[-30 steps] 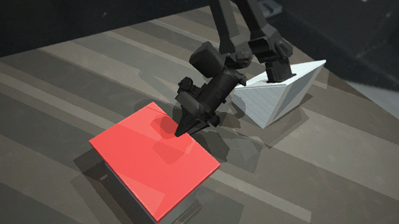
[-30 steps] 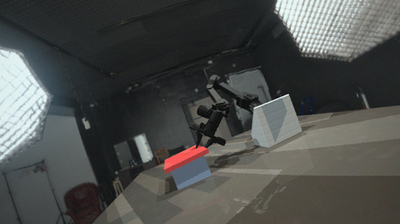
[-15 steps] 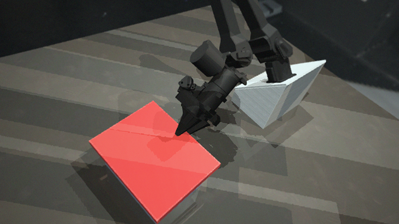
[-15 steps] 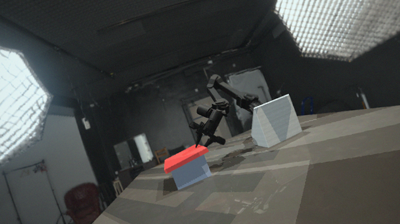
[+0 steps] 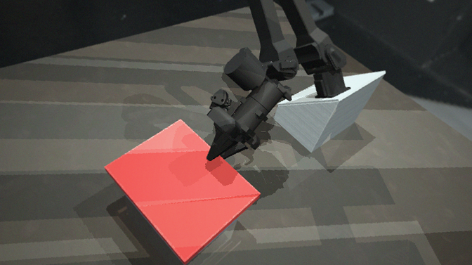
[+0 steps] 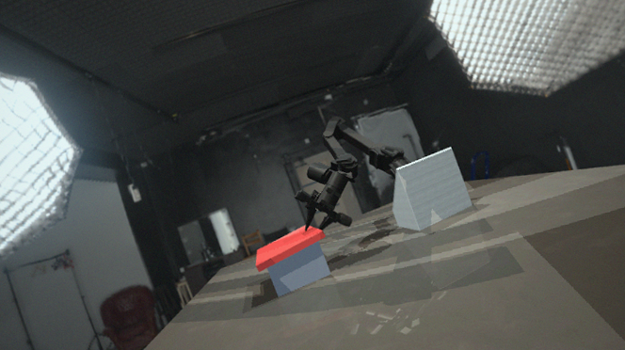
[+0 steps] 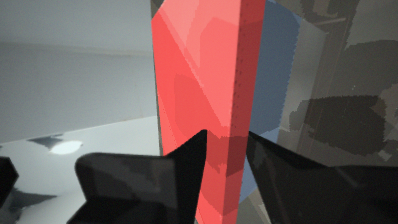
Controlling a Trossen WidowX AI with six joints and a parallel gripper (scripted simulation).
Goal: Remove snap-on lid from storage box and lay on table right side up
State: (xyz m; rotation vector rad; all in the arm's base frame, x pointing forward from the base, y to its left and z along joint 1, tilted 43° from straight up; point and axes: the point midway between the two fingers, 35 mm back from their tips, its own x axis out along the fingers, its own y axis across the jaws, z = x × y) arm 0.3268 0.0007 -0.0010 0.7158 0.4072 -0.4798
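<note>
Right now the red lid is 80 mm ahead of my gripper tip and 20 mm to the left of it. Round my gripper tip: storage box (70 mm ahead, 20 mm to the left, 60 mm below).
</note>
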